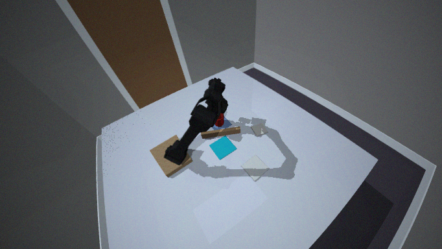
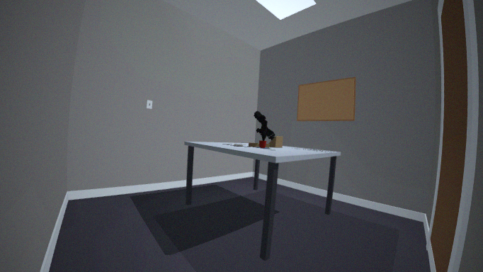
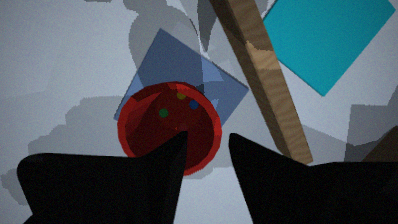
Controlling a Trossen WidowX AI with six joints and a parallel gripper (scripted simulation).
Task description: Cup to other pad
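Now: the red cup 30 mm ahead of my gripper tip, 10 mm to the left of it and 40 mm below it. From my gripper tip the other things lie so: teal pad (70 mm behind, 140 mm to the right, 80 mm below); then blue pad (30 mm ahead, 10 mm to the left, 80 mm below).
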